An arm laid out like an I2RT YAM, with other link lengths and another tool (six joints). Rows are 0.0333 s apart.
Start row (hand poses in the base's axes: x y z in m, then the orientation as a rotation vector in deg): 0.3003, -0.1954, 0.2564, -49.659, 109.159, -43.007
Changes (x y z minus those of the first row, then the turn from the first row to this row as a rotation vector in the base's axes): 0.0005, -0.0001, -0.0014, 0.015, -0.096, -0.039; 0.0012, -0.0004, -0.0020, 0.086, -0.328, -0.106; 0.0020, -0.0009, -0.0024, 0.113, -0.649, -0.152; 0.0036, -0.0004, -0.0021, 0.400, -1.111, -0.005; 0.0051, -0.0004, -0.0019, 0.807, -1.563, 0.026; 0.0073, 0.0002, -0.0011, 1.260, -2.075, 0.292; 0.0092, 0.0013, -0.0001, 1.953, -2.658, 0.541; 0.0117, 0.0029, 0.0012, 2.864, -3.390, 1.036; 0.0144, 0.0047, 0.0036, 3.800, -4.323, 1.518; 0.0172, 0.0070, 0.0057, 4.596, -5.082, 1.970; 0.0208, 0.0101, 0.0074, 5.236, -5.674, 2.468; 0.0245, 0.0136, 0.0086, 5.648, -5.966, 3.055; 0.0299, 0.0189, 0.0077, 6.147, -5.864, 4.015; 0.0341, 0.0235, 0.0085, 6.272, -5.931, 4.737; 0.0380, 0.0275, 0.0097, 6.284, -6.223, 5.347; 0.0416, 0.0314, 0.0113, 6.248, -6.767, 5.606; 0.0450, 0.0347, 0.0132, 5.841, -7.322, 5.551; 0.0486, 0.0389, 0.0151, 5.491, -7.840, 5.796; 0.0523, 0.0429, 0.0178, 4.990, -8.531, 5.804
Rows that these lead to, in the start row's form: 0.3008, -0.1955, 0.2550, -49.564, 109.100, -43.044; 0.3015, -0.1958, 0.2544, -49.339, 108.949, -43.083; 0.3023, -0.1963, 0.2540, -49.113, 108.698, -43.180; 0.3039, -0.1958, 0.2543, -48.825, 108.273, -42.941; 0.3054, -0.1958, 0.2545, -48.365, 107.948, -42.647; 0.3076, -0.1952, 0.2553, -48.055, 107.447, -42.185; 0.3095, -0.1941, 0.2563, -47.547, 106.945, -41.515; 0.3120, -0.1925, 0.2576, -47.044, 106.217, -40.527; 0.3147, -0.1907, 0.2600, -46.410, 105.322, -39.586; 0.3175, -0.1884, 0.2621, -45.926, 104.564, -38.754; 0.3211, -0.1853, 0.2638, -45.663, 103.894, -38.004; 0.3248, -0.1818, 0.2650, -45.769, 103.391, -37.340; 0.3302, -0.1765, 0.2641, -46.344, 103.036, -36.256; 0.3344, -0.1719, 0.2649, -46.852, 102.593, -35.731; 0.3383, -0.1679, 0.2661, -47.214, 101.995, -35.450; 0.3419, -0.1640, 0.2677, -47.175, 101.370, -35.498; 0.3453, -0.1607, 0.2696, -47.089, 100.843, -36.094; 0.3489, -0.1565, 0.2715, -47.240, 100.187, -36.446; 0.3526, -0.1525, 0.2742, -47.191, 99.485, -37.132
